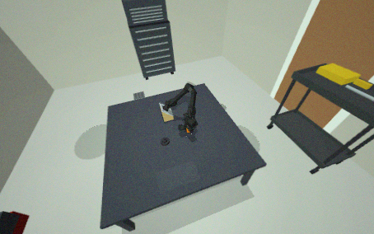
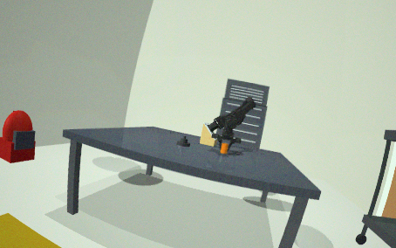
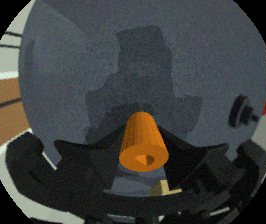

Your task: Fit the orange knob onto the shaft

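Right now my gripper tip is 7 cm short of the dark shaft fixture, 25 cm to the left of it and 2 cm below it. The rest, counted from my gripper tip: orange knob 2 cm above.
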